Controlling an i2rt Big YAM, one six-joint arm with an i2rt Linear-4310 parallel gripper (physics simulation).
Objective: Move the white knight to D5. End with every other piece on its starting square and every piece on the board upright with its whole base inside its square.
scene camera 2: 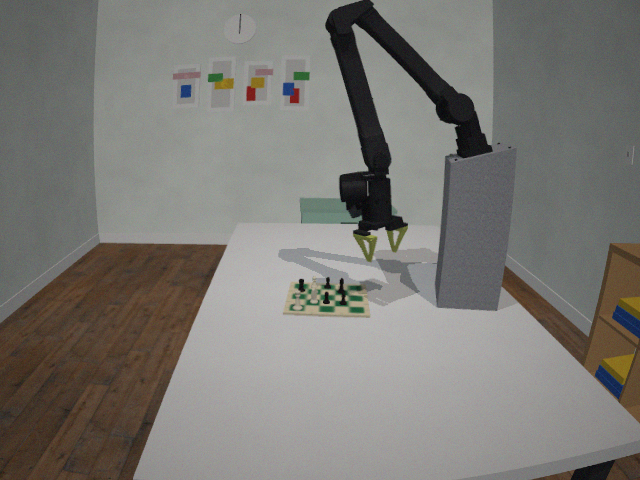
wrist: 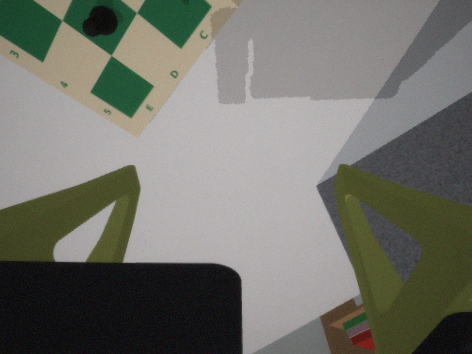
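Where they show: gripper, fingertip midpoint: [scene camera 2: 382,256] [wrist: 236,176]; arm's base, link origin: [scene camera 2: 474,153].
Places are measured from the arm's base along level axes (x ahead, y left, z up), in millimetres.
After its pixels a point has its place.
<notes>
The chessboard [scene camera 2: 326,313] {x 370, y 166, z -412 mm} [wrist: 131,128] {x 270, y 156, z -412 mm} lies flat on the table. White pieces stand at its left side in the scene view, one near the front left [scene camera 2: 297,302] {x 446, y 155, z -393 mm} and white shapes overlapping behind it [scene camera 2: 314,295] {x 410, y 106, z -390 mm}; which is the knight is too small to tell. Several black pieces stand upright, including one on D4 [scene camera 2: 342,299] {x 337, y 101, z -398 mm} [wrist: 102,21] {x 334, y 93, z -398 mm}. D5 [wrist: 149,56] {x 297, y 94, z -412 mm}, the light square between the green E5 and C5, bears no piece in the wrist view. My gripper [scene camera 2: 382,255] {x 242, y 66, z -285 mm} [wrist: 236,176] {x 242, y 66, z -285 mm} is open and empty, pointing down, high above the table, behind and right of the board in the scene view.
A grey pedestal [scene camera 2: 473,232] {x 3, y 81, z -201 mm} [wrist: 420,150] {x 73, y -29, z -386 mm} carries the arm and stands on the white table [scene camera 2: 361,387] {x 262, y 487, z -418 mm} right of the board. A shelf [scene camera 2: 599,330] with yellow and blue things stands beyond the table's right edge. A green piece of furniture [scene camera 2: 321,209] stands behind the table.
</notes>
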